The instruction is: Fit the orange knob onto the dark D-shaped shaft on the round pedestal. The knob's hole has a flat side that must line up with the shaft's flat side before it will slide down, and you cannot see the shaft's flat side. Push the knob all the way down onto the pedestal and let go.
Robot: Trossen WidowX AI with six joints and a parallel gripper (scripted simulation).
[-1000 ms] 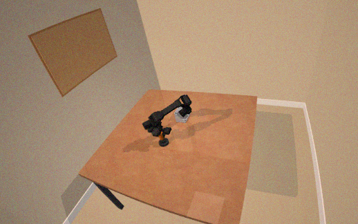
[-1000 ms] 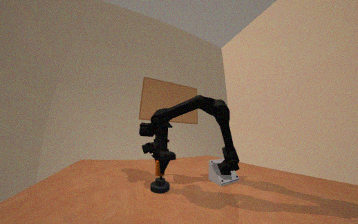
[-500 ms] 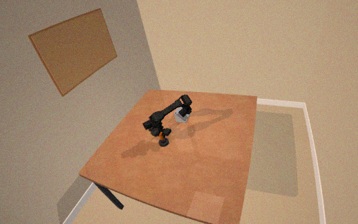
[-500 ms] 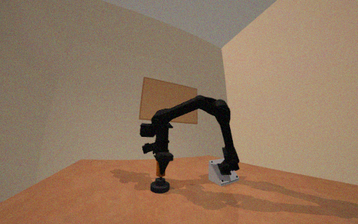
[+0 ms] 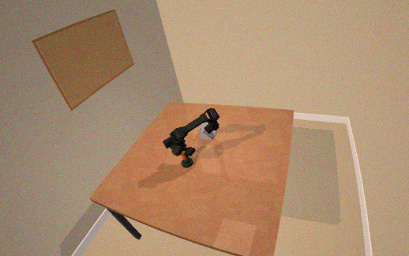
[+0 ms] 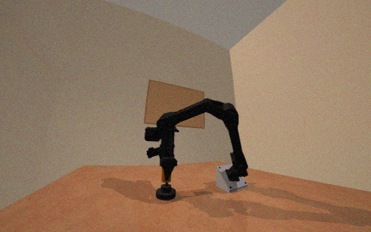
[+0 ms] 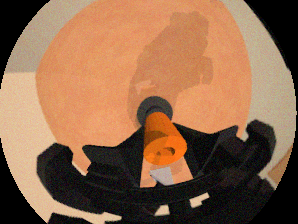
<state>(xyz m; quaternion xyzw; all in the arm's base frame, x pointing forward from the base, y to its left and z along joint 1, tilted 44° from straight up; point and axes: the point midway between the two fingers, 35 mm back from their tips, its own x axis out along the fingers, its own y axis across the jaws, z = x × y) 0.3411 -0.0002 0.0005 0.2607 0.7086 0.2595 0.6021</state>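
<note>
My gripper tip is now 2 cm below the orange knob. From my gripper tip the other things lie so: round dark pedestal 4 cm below.
</note>
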